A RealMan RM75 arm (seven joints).
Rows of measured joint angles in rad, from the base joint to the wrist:
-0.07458, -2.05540, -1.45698, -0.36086, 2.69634, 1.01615, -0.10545
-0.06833, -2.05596, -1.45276, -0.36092, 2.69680, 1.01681, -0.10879
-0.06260, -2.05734, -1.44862, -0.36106, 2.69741, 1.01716, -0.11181
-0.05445, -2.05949, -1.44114, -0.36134, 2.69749, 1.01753, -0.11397
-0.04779, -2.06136, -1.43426, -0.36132, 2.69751, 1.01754, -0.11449
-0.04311, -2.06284, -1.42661, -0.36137, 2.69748, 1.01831, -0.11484
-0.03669, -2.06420, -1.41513, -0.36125, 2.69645, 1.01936, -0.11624
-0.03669, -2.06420, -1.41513, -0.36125, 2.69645, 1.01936, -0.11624
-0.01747, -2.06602, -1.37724, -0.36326, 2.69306, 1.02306, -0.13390
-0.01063, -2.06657, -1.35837, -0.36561, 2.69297, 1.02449, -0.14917
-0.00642, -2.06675, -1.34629, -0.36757, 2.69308, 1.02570, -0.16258
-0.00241, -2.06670, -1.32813, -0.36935, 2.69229, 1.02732, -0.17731
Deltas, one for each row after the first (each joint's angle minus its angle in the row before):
0.00625, -0.00056, 0.00422, -0.00006, 0.00046, 0.00066, -0.00334
0.00573, -0.00138, 0.00414, -0.00014, 0.00061, 0.00035, -0.00302
0.00815, -0.00215, 0.00748, -0.00028, 0.00008, 0.00037, -0.00216
0.00666, -0.00187, 0.00688, 0.00002, 0.00002, 0.00001, -0.00052
0.00468, -0.00148, 0.00765, -0.00005, -0.00003, 0.00077, -0.00035
0.00642, -0.00136, 0.01148, 0.00012, -0.00103, 0.00105, -0.00140
0.00000, 0.00000, 0.00000, 0.00000, 0.00000, 0.00000, 0.00000
0.01922, -0.00182, 0.03789, -0.00201, -0.00339, 0.00370, -0.01766
0.00684, -0.00055, 0.01887, -0.00235, -0.00009, 0.00143, -0.01527
0.00421, -0.00018, 0.01208, -0.00196, 0.00011, 0.00121, -0.01341
0.00401, 0.00005, 0.01816, -0.00178, -0.00079, 0.00162, -0.01473

